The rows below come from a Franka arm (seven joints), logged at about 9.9 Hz.
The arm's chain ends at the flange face. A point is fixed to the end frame.
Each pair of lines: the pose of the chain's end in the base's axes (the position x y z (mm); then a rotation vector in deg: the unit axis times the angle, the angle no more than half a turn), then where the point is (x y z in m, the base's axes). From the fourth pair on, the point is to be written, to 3 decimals.
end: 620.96 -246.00 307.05 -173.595 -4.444 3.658
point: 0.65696 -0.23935 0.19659
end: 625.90 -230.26 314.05 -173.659 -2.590 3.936
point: 0.66155 -0.22449 0.20343
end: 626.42 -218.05 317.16 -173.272 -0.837 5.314
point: 0.66028 -0.21231 0.20598
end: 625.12 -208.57 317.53 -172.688 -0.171 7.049
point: 0.657 -0.202 0.206
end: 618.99 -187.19 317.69 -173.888 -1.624 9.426
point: 0.648 -0.183 0.205
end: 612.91 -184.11 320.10 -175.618 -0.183 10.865
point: 0.640 -0.184 0.207
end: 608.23 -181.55 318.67 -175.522 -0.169 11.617
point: 0.634 -0.181 0.205
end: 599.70 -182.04 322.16 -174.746 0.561 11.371
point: 0.626 -0.180 0.209
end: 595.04 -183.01 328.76 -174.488 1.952 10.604
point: 0.622 -0.181 0.216
